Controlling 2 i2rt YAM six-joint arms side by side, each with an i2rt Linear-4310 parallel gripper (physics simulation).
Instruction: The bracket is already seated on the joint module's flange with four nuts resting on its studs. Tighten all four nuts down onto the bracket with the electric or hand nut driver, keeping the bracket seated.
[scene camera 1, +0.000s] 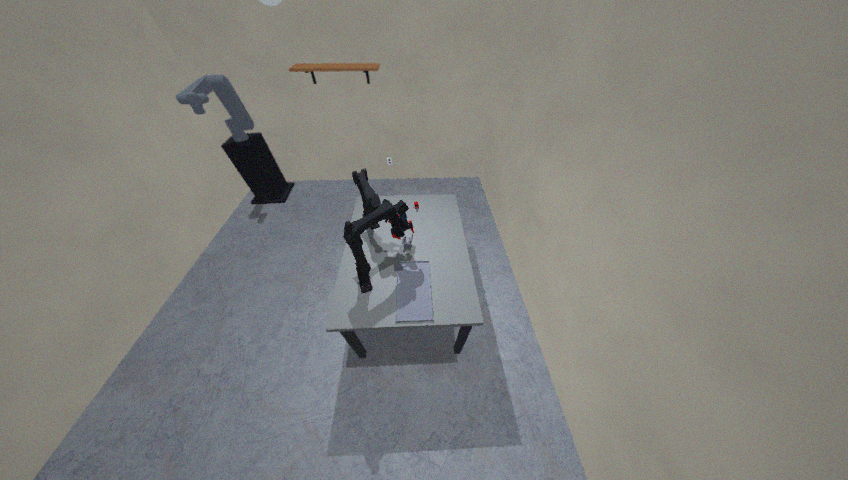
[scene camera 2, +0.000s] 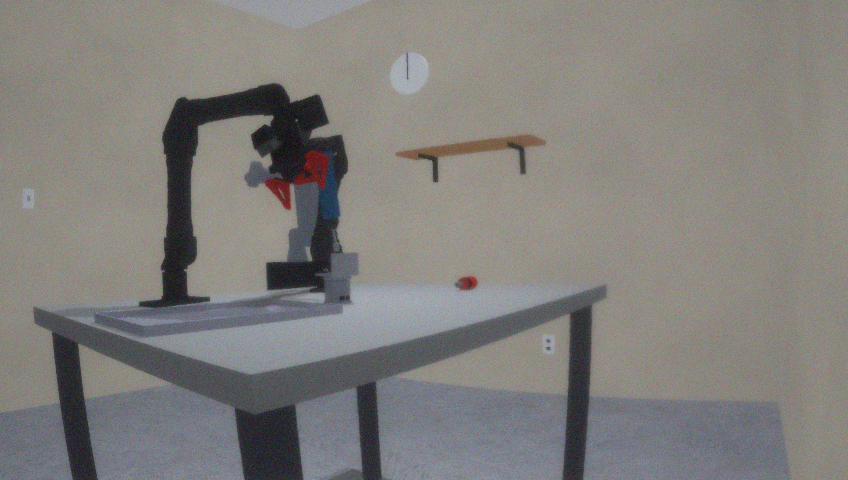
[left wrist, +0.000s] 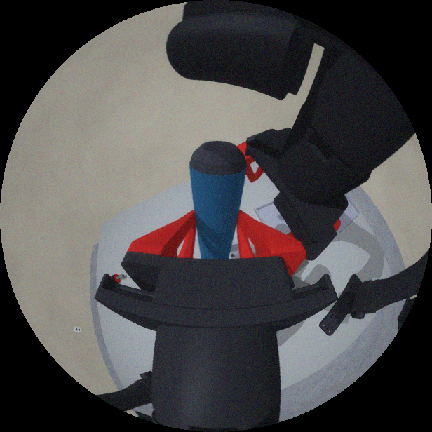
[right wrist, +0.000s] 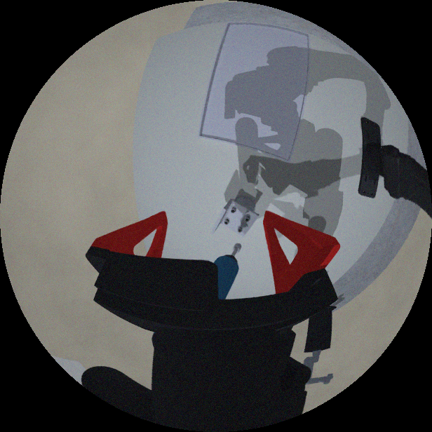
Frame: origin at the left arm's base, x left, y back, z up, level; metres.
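Seen in the pictures: left gripper, fingertip midpoint: (scene camera 1: 402, 219) (scene camera 2: 324, 174); right gripper, fingertip midpoint: (scene camera 1: 406, 235) (scene camera 2: 305, 199); right arm's base at its link origin: (scene camera 1: 364, 279) (scene camera 2: 175, 303).
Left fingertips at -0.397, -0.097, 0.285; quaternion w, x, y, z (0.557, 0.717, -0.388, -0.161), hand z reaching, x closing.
A point is followed by its place in that frame, as x, y, z.
My left gripper (left wrist: 216, 215) is shut on the blue nut driver (left wrist: 218, 195) (right wrist: 227, 274) (scene camera 2: 329, 196) {-0.406, -0.110, 0.235}, whose dark-capped handle points up. Its grey bit slopes toward the bracket (right wrist: 235, 219) (scene camera 2: 344, 263) {-0.417, -0.144, 0.087}; in the right wrist view the tip shows apart from it. In the right wrist view, four dark nuts show on the bracket; whether they are tight cannot be told. The joint module (scene camera 2: 337, 288) {-0.420, -0.127, 0.034} stands on the table beneath the bracket. My right gripper (right wrist: 215, 216) is open and empty, above and back from the bracket. The left gripper's fingers are hidden in the right wrist view.
A shallow tray (scene camera 1: 422, 309) {-0.869, 0.051, 0.004} (scene camera 2: 196, 324) {-0.880, -0.013, 0.010} (right wrist: 216, 102) lies near one end of the table. A short red tool (scene camera 1: 416, 205) {-0.065, -0.396, 0.032} (scene camera 2: 467, 283) {-0.077, -0.406, 0.018} (left wrist: 117, 278) lies toward the other end. The right arm (left wrist: 320, 165) is close beside the driver. A grey robot arm (scene camera 1: 232, 107) stands on a black pedestal (scene camera 1: 255, 166).
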